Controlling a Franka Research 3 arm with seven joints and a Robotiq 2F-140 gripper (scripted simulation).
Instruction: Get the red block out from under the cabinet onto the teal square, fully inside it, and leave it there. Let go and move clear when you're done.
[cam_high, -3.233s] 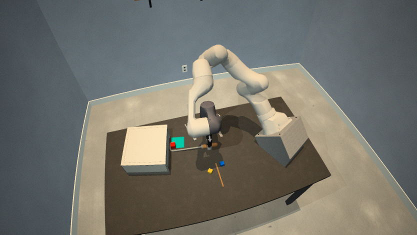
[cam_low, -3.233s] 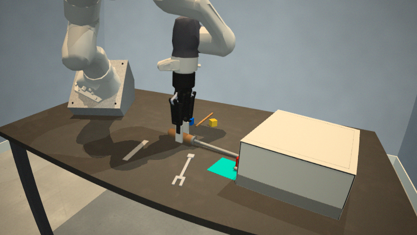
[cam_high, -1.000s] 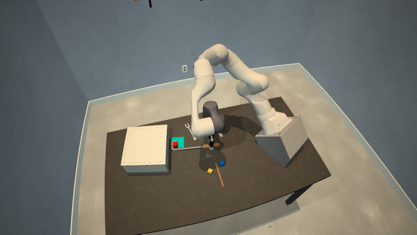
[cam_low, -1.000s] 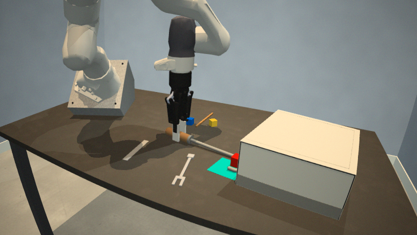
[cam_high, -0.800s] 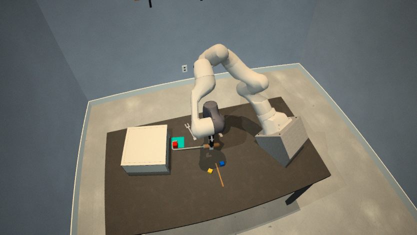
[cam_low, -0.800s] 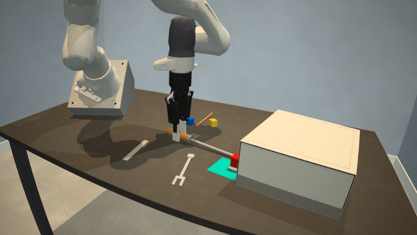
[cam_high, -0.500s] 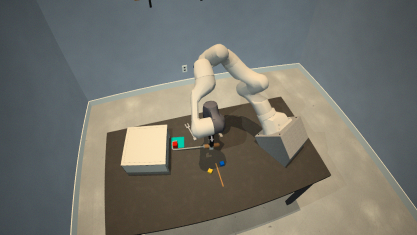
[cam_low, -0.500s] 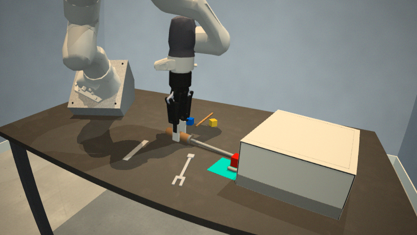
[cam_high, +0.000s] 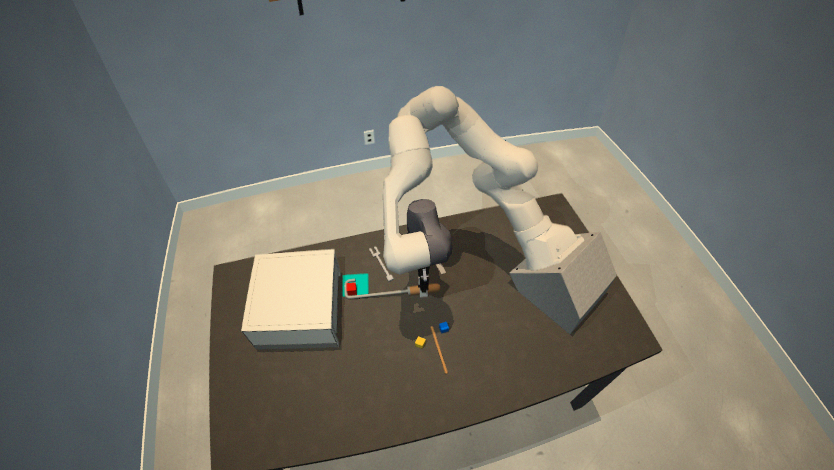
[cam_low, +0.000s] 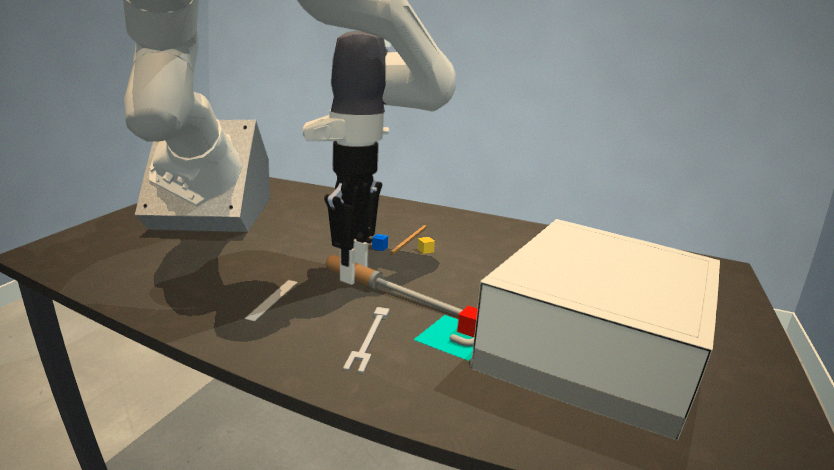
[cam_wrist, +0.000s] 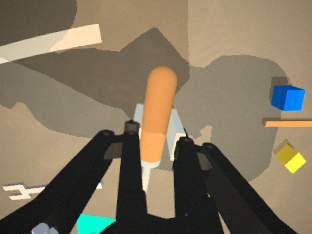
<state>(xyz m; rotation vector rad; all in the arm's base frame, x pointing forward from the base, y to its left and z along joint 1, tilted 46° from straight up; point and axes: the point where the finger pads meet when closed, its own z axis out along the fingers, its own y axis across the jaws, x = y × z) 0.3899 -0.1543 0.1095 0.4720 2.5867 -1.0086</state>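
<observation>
My gripper is now 90 mm short of the hook tool, 80 mm to the left of it and 20 mm above it. From my hand the other things lie so: forked tool: 180 mm to the right, 70 mm ahead, 30 mm below; then flat grey strip: 120 mm behind, 100 mm to the right, 40 mm below; then blue cube: 160 mm to the left, 30 mm below, 20 mm ahead.
</observation>
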